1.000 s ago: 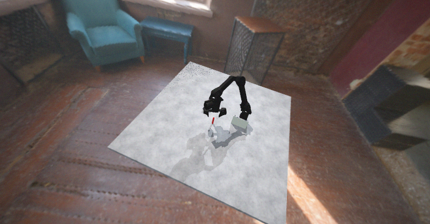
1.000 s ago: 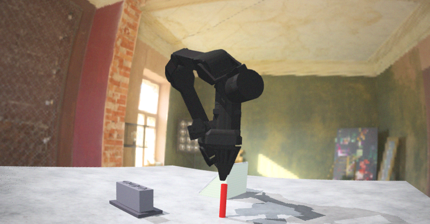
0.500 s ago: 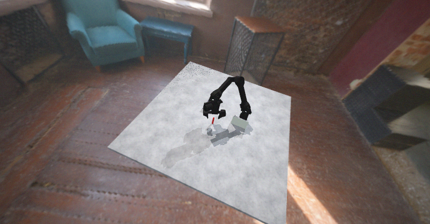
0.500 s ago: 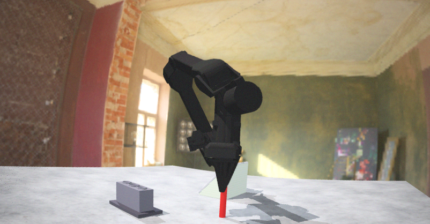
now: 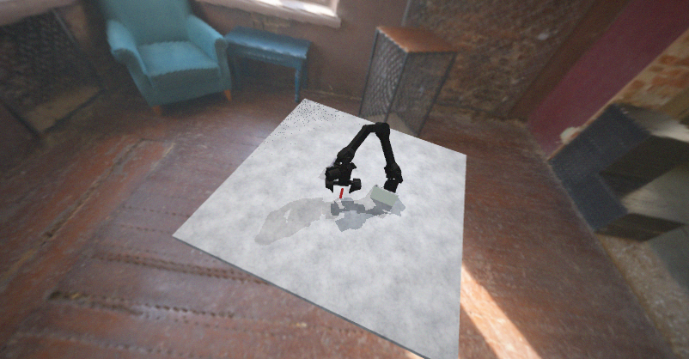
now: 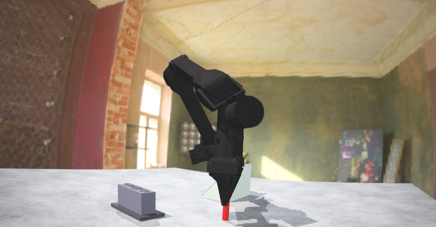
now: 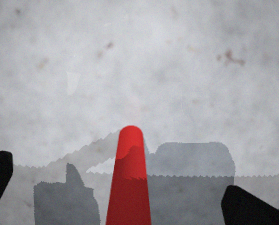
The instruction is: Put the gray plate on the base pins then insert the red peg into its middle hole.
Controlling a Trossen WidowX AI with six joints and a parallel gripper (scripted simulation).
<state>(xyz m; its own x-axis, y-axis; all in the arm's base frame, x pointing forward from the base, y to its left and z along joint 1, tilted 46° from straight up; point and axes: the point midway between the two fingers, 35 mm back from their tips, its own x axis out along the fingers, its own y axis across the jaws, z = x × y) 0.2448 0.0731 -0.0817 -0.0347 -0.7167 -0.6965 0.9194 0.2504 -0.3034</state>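
Right now the gray plate is 11 cm ahead of my gripper tip and 17 cm to the right of it. Also, from my gripper tip: dark base (10 cm ahead, 17 cm to the right, 4 cm below); red peg (1 cm below).
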